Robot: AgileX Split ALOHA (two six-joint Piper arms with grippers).
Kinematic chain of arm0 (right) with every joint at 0, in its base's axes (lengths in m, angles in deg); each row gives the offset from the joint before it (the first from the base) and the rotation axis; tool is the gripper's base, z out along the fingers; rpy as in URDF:
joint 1: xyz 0 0 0.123 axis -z
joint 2: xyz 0 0 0 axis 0.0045 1 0
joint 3: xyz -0.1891 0.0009 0.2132 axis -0.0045 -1 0
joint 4: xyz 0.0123 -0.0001 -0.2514 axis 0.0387 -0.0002 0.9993
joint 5: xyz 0 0 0 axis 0.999 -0.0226 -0.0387
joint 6: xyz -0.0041 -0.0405 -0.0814 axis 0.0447 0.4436 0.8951
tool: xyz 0 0 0 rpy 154.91 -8.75 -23.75
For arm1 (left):
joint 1: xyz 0 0 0.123 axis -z
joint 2: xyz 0 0 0 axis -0.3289 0.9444 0
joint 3: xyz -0.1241 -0.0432 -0.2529 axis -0.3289 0.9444 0
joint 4: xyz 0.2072 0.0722 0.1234 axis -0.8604 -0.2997 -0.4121
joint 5: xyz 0 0 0 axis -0.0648 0.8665 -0.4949
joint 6: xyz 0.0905 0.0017 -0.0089 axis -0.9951 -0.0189 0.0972
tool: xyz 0 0 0 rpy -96.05 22.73 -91.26
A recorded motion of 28 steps. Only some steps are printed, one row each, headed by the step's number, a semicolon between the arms.
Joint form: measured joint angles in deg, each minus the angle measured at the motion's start. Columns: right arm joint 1, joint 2, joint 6, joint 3, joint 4, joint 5; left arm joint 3, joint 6, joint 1, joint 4, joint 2, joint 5.
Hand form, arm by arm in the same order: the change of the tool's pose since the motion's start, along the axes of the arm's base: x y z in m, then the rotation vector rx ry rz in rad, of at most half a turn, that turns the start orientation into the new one. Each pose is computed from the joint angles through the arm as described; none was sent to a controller.
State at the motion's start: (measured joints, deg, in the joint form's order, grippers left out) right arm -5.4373 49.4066 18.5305 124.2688 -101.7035 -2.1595; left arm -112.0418 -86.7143 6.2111 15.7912 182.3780 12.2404
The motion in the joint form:
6: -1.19 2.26 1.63 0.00 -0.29 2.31; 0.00 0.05 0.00 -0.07 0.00 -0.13
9: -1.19 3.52 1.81 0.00 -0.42 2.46; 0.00 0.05 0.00 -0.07 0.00 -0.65
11: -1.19 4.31 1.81 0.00 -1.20 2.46; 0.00 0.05 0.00 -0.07 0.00 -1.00
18: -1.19 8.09 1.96 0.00 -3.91 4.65; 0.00 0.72 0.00 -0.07 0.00 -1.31
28: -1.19 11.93 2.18 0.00 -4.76 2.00; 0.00 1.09 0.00 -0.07 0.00 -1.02
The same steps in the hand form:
6: 0.0080 0.0076 -0.0114 -0.0176 -0.0046 0.0307; 0.0001 0.0002 -0.0001 0.0021 -0.0006 0.0010
9: 0.0114 0.0081 -0.0191 -0.0197 0.0144 0.0318; 0.0007 0.0008 -0.0003 0.0083 -0.0053 0.0058
11: 0.0133 0.0088 -0.0240 -0.0083 0.0294 0.0271; 0.0010 0.0011 -0.0004 0.0124 -0.0085 0.0089
18: 0.0244 0.0110 -0.0456 0.0266 0.0618 0.0015; 0.0014 0.0015 -0.0005 0.0131 -0.0055 0.0215
28: 0.0281 0.0131 -0.0731 0.0311 0.1739 0.0084; 0.0011 0.0012 -0.0004 0.0080 0.0004 0.0242

